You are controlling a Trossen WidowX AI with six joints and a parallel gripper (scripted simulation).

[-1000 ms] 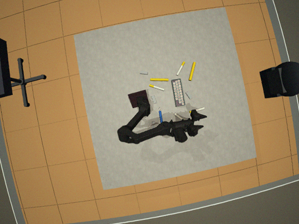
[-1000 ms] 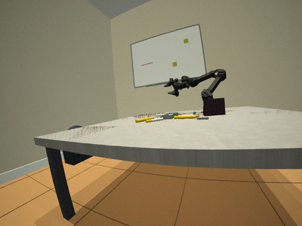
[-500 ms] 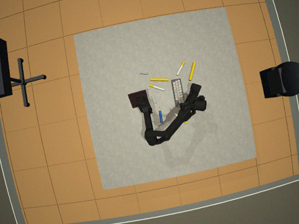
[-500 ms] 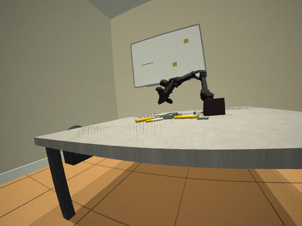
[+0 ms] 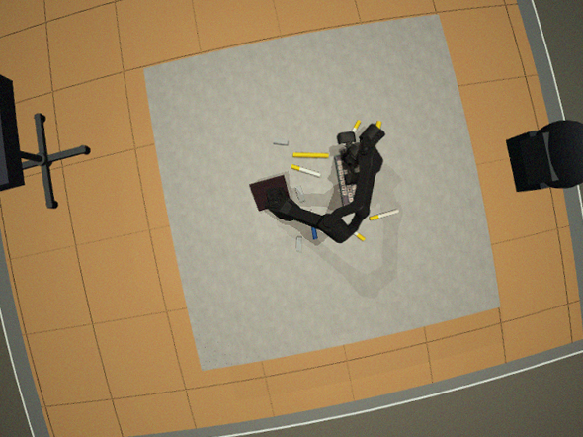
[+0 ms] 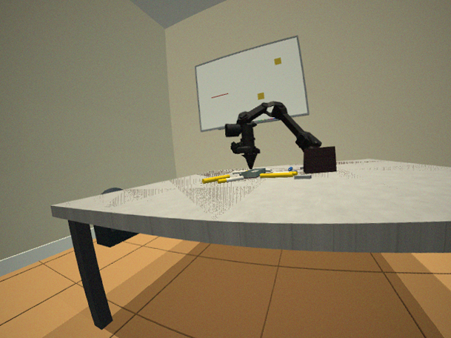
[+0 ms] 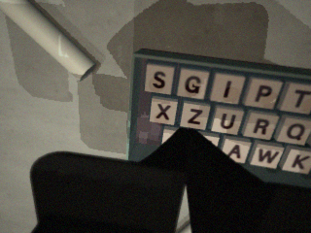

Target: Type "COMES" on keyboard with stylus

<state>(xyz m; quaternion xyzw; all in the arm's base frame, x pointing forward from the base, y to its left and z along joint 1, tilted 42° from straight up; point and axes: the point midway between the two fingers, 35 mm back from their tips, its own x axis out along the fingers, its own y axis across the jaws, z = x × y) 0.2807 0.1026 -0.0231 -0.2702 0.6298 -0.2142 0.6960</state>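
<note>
Right now the stylus is 150 mm behind my gripper tip, 200 mm to the right of it and 30 mm below it. The rest, counted from my gripper tip: stylus tip 150 mm behind, 170 mm to the right, 30 mm below.
</note>
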